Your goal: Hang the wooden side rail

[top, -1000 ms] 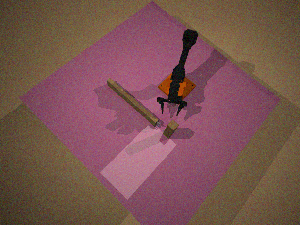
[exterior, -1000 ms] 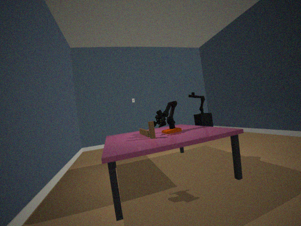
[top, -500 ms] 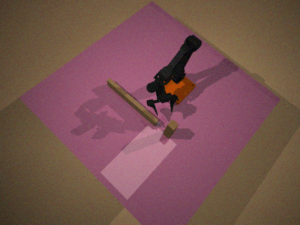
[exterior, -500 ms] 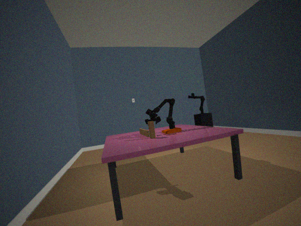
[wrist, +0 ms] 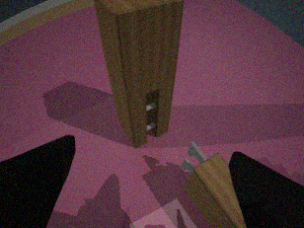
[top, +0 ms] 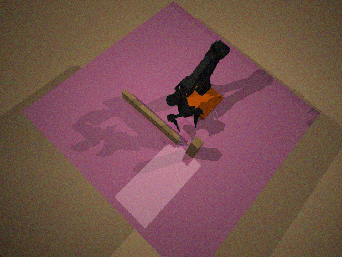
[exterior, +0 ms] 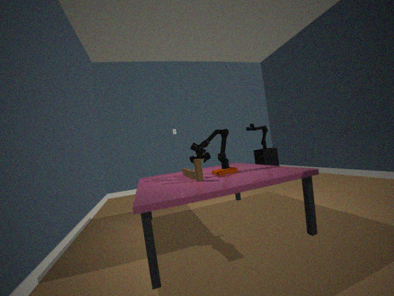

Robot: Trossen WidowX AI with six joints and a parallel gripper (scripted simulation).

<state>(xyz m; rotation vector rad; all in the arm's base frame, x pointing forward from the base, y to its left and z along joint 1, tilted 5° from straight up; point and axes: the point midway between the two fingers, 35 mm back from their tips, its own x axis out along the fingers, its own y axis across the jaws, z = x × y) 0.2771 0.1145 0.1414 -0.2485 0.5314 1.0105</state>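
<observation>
My gripper tip is now 9 cm to the right of the headboard post, 5 cm above it and 3 cm short of it.
</observation>
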